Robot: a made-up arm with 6 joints.
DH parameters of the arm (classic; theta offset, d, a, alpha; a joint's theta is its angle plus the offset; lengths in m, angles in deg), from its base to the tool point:
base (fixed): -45 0 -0.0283 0
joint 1: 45 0.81 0.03 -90
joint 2: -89.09 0 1.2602 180
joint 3: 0.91 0.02 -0.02 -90
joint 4: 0 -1.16 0 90
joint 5: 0 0.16 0 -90
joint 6: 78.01 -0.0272 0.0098 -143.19
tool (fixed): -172.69 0.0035 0 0
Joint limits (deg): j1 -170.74..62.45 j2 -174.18..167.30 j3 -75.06..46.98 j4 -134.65..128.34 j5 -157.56..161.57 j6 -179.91..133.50
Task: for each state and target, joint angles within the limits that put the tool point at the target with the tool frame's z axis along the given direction. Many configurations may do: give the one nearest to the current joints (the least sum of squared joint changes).
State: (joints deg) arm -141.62 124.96 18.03 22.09 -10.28 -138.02
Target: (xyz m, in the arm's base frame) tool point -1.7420 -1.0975 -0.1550 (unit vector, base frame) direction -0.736 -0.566 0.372
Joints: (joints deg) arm -141.69 91.57 42.28 -7.30 34.66 -157.59
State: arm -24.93 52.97 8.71 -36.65 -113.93 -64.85
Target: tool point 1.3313 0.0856 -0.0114 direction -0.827 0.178 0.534
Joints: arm 10.22 73.84 -10.52 12.02 -108.20 -39.04
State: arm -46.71 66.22 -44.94 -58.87 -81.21 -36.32
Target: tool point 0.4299 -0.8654 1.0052 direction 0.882 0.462 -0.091
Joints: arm -58.43 14.75 -36.08 -58.62 -61.30 -46.99
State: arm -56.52 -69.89 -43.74 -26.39 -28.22 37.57
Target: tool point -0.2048 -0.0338 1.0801 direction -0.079 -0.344 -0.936
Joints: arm -47.10 -89.86 -75.06 -1.43 -60.41 43.78
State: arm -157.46 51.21 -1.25 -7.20 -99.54 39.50
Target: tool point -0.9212 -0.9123 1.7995 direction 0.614 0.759 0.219
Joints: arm -126.55 5.95 -5.08 -3.48 -144.73 7.88
